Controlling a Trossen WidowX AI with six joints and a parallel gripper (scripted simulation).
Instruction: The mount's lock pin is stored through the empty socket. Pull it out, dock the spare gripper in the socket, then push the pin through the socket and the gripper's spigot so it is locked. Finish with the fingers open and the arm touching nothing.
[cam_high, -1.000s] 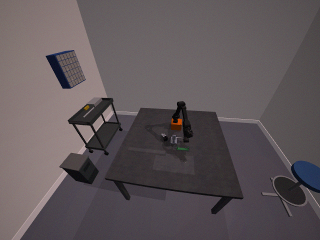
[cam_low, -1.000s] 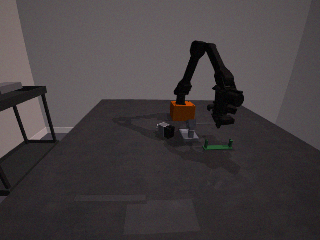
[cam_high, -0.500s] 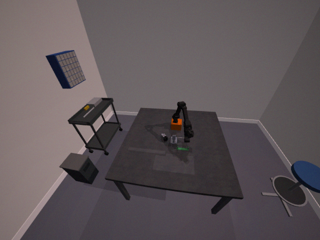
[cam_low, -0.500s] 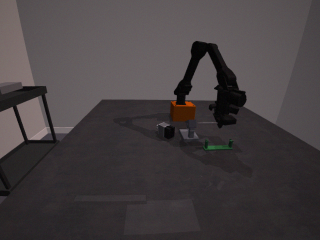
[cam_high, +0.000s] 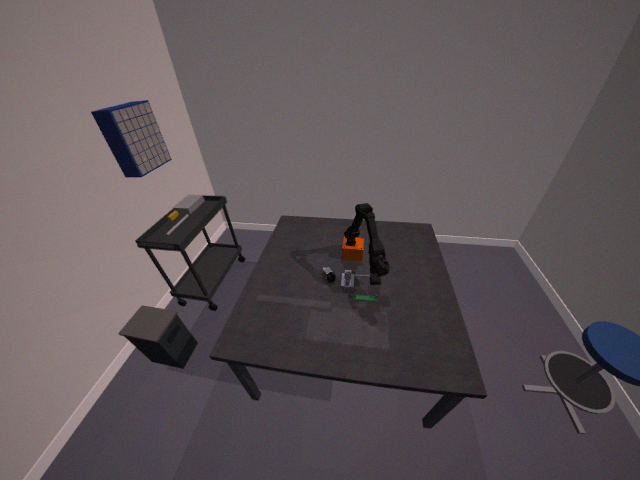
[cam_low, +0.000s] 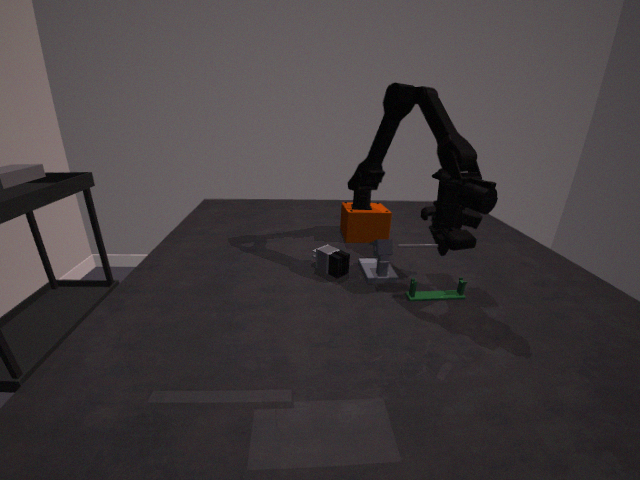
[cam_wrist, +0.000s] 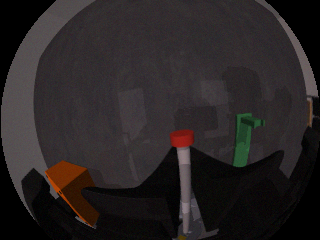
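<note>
My gripper tip is 11 cm short of the green cradle, 4 cm to the left of it and 4 cm above it. The rest, counted from my gripper tip: grey mount 16 cm to the right, 2 cm ahead, 1 cm below; spare gripper 30 cm to the right, 3 cm below.
</note>
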